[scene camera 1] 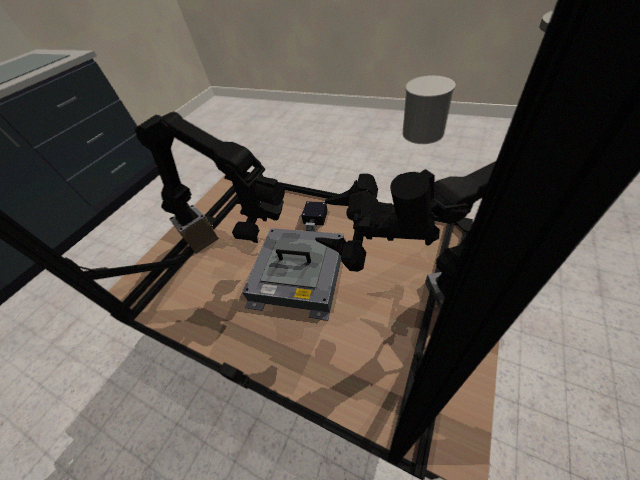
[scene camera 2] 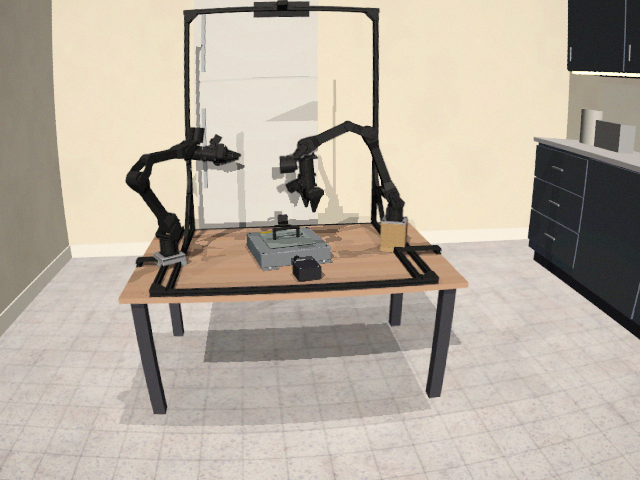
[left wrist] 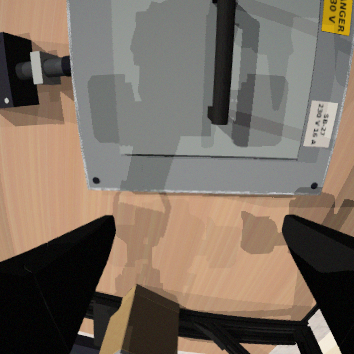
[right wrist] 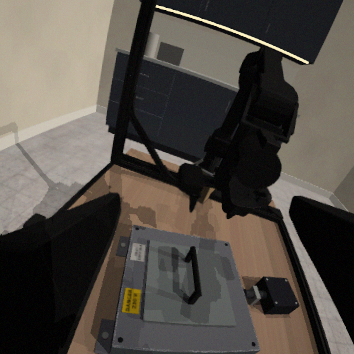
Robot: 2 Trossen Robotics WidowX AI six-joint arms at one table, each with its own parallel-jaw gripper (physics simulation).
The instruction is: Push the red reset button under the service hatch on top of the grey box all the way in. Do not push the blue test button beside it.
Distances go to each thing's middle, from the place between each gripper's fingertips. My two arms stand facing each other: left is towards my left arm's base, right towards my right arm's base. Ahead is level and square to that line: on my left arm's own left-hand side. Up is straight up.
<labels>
I see the grey box (scene camera 1: 318, 300) 14 cm below my left hand, 10 cm to the right of it and 5 cm ahead of it.
I see the grey box 35 cm below my right hand, 16 cm to the left of it and 15 cm ahead of it.
</labels>
